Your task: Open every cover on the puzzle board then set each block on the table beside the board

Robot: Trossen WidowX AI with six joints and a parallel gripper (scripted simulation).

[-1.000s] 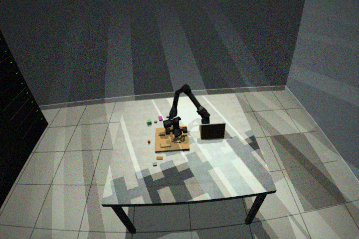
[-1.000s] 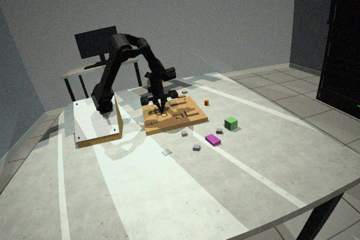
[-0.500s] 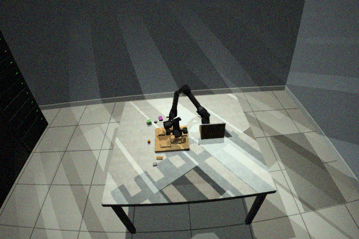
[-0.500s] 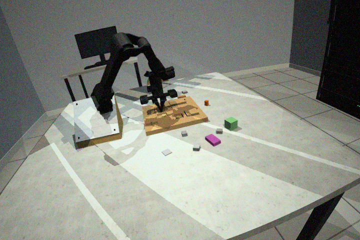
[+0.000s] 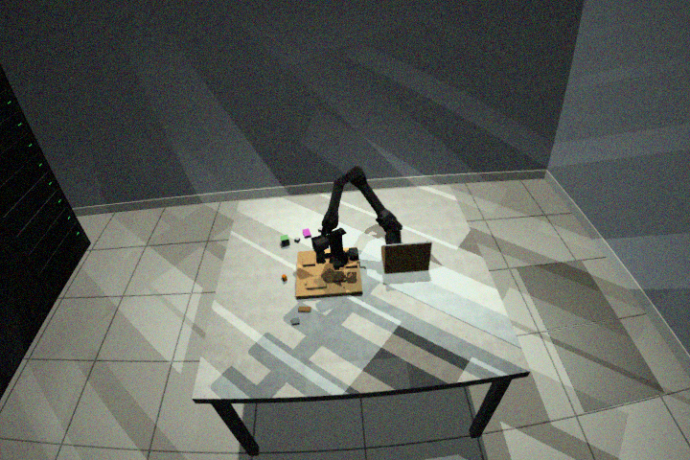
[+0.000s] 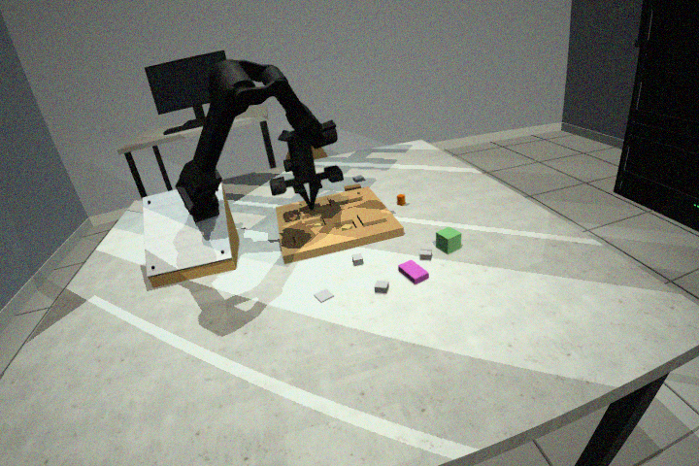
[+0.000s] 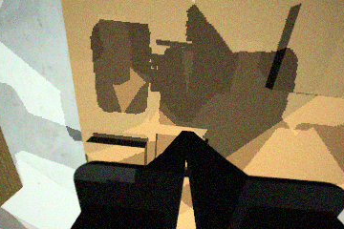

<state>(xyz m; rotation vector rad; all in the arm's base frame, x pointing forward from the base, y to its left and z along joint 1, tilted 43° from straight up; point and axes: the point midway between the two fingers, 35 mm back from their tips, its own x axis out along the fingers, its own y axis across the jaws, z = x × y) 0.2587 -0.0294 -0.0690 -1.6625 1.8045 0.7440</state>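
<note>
My gripper tip is 40 mm short of the tan puzzle board, 30 mm above it and 10 mm to the left of it. Round my gripper tip: brown block (180 mm to the left, 170 mm ahead, 40 mm below); then orange cylinder (260 mm ahead, 30 mm below, 10 mm to the right); then grey block (250 mm to the left, 210 mm ahead, 40 mm below).
</note>
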